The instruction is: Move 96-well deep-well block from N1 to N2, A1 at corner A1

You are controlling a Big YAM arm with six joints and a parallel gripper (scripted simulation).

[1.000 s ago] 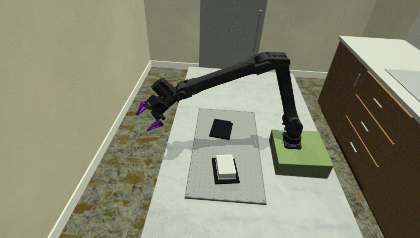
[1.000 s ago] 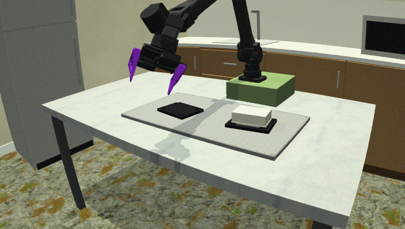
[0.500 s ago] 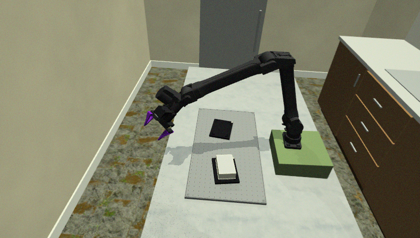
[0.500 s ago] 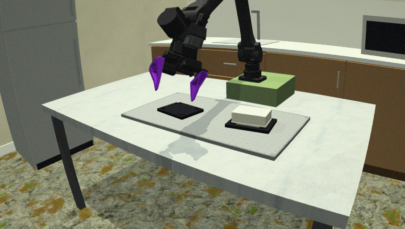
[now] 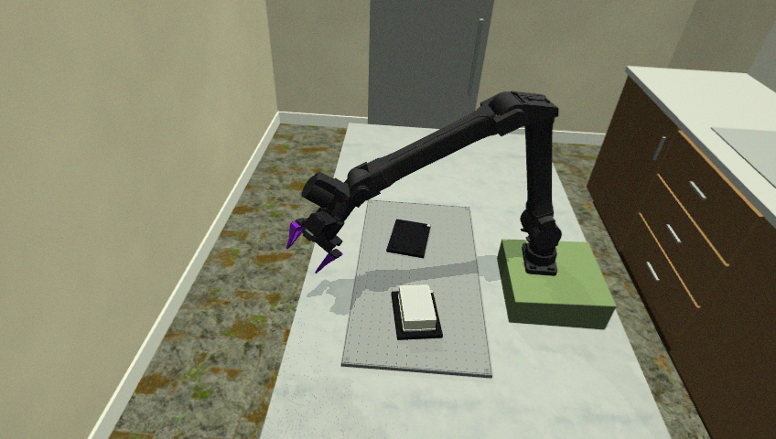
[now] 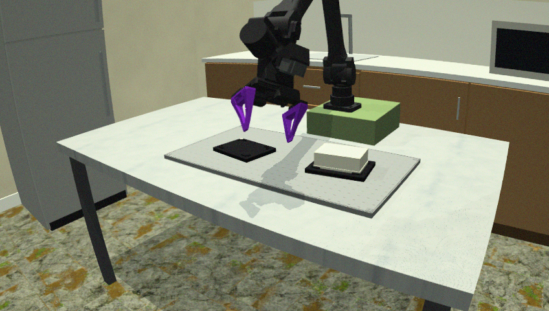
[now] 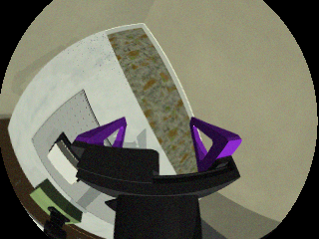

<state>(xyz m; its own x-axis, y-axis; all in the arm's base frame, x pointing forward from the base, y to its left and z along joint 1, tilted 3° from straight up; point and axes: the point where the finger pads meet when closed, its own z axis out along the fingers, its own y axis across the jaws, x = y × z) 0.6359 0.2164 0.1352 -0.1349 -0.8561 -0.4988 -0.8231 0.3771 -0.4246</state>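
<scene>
My gripper is now 30 cm past the white deep-well block, 2 cm to the left of it and 15 cm above it.
</scene>
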